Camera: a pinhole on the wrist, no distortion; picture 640 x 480 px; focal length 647.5 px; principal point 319.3 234.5 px. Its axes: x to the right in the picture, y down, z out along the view. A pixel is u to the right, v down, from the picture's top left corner.
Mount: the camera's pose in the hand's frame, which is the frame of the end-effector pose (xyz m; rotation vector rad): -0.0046 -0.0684 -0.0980 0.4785 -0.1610 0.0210
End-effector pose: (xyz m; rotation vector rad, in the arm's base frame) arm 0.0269 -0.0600 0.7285 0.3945 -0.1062 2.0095
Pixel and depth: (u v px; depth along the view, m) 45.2 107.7 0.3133
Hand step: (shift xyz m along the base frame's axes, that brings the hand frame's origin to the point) 0.3360 -0.0628 0.0367
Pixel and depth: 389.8 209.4 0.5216
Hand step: 0.3819 0.0405 0.2978
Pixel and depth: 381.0 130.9 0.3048
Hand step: 0.2654 0.0626 0.1120
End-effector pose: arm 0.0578 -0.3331 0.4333 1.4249 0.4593 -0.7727
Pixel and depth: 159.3 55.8 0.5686
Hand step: -0.5315 -0.2414 -0.1364
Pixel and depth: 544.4 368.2 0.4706
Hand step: -0.1502 -0.3863 -0.1519
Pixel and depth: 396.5 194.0 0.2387
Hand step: -0.1620 -0.0982 -0.1135
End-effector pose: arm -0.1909 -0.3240 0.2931 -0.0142 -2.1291 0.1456
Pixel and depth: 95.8 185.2 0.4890
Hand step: -0.0969 -0.3658 -0.3192
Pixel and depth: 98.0 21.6 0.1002
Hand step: 0.0603 -0.1426 -0.0114
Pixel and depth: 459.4 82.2 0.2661
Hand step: -0.0943 -0.2559 -0.0200
